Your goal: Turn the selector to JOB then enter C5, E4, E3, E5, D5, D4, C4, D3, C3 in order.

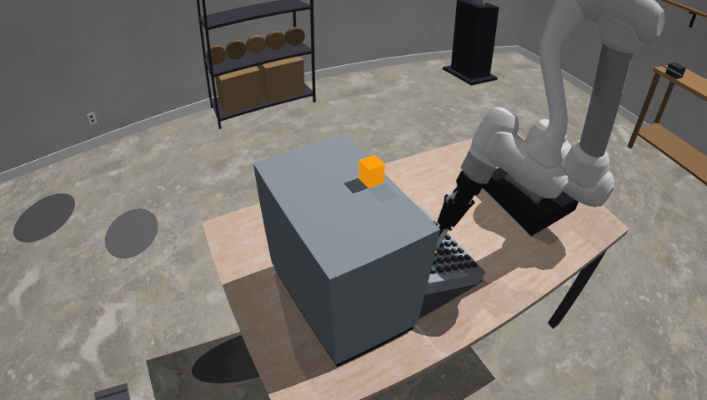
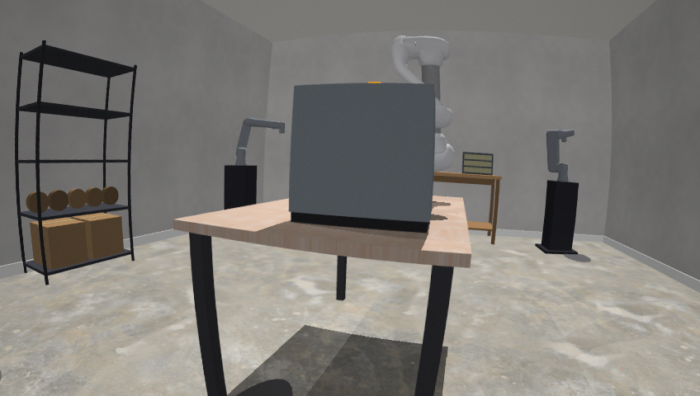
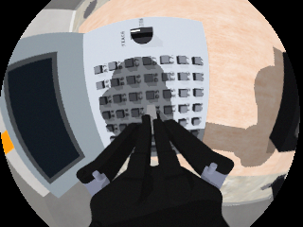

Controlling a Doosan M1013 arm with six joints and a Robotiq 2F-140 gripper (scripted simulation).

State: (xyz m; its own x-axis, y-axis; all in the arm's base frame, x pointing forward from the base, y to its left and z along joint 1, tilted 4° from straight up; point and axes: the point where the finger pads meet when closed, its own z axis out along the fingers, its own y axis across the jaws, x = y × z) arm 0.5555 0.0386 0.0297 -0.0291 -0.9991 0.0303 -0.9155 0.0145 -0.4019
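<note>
My hand is 5 cm short of the key C3, 3 cm to the right of it and 1 cm above it. Also, from my hand: black selector knob: 1 cm ahead, 16 cm to the right, 2 cm below; then keypad: 4 cm ahead, 5 cm to the right, 6 cm below.
</note>
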